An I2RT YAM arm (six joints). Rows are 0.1 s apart.
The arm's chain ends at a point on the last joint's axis. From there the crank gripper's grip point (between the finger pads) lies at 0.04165 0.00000 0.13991 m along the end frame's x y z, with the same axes.
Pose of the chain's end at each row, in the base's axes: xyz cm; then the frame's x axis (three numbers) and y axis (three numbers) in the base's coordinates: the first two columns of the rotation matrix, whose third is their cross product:
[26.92 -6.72 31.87 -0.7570 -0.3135 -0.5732 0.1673 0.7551 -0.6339]
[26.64 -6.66 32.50 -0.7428 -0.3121 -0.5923 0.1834 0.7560 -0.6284]
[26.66 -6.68 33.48 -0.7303 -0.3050 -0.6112 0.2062 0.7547 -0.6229]
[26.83 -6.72 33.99 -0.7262 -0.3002 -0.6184 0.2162 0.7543 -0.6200]
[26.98 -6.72 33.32 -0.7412 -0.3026 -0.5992 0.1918 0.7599 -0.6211]
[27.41 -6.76 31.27 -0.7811 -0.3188 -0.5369 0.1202 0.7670 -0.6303]
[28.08 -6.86 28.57 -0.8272 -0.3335 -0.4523 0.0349 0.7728 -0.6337]
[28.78 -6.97 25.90 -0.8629 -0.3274 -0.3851 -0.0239 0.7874 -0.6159]
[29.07 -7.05 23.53 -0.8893 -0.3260 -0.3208 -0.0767 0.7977 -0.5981]
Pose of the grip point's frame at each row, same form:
[32.60 -16.08 22.22 -0.7570 -0.3135 -0.5732 0.1673 0.7551 -0.6339]
[32.56 -16.01 22.98 -0.7428 -0.3121 -0.5923 0.1834 0.7560 -0.6284]
[32.73 -16.08 24.10 -0.7303 -0.3050 -0.6112 0.2062 0.7547 -0.6229]
[32.94 -16.14 24.66 -0.7262 -0.3002 -0.6184 0.2162 0.7543 -0.6200]
[32.89 -16.03 23.76 -0.7412 -0.3026 -0.5992 0.1918 0.7599 -0.6211]
[32.73 -15.88 21.19 -0.7811 -0.3188 -0.5369 0.1202 0.7670 -0.6303]
[32.48 -15.80 17.91 -0.8272 -0.3335 -0.4523 0.0349 0.7728 -0.6337]
[32.25 -15.64 14.68 -0.8629 -0.3274 -0.3851 -0.0239 0.7874 -0.6159]
[31.67 -15.51 11.92 -0.8893 -0.3260 -0.3208 -0.0767 0.7977 -0.5981]

